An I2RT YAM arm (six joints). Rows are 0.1 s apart.
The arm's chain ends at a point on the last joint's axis. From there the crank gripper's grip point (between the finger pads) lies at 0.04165 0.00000 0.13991 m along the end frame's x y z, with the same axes.
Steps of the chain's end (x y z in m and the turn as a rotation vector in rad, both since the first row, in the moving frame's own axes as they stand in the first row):
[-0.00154, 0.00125, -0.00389, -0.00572, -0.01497, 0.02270]
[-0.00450, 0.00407, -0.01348, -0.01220, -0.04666, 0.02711]
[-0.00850, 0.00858, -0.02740, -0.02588, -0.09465, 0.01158]
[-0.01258, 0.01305, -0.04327, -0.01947, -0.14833, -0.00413]
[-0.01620, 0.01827, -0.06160, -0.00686, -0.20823, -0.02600]
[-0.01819, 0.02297, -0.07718, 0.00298, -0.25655, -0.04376]
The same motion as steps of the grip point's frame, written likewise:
[-0.00366, 0.00297, -0.00329, -0.00572, -0.01497, 0.02270]
[-0.01111, 0.00683, -0.01171, -0.01220, -0.04666, 0.02711]
[-0.02193, 0.01265, -0.02414, -0.02588, -0.09465, 0.01158]
[-0.03371, 0.01570, -0.03868, -0.01947, -0.14833, -0.00413]
[-0.04602, 0.01855, -0.05601, -0.00686, -0.20823, -0.02600]
[-0.05509, 0.02152, -0.07120, 0.00298, -0.25655, -0.04376]

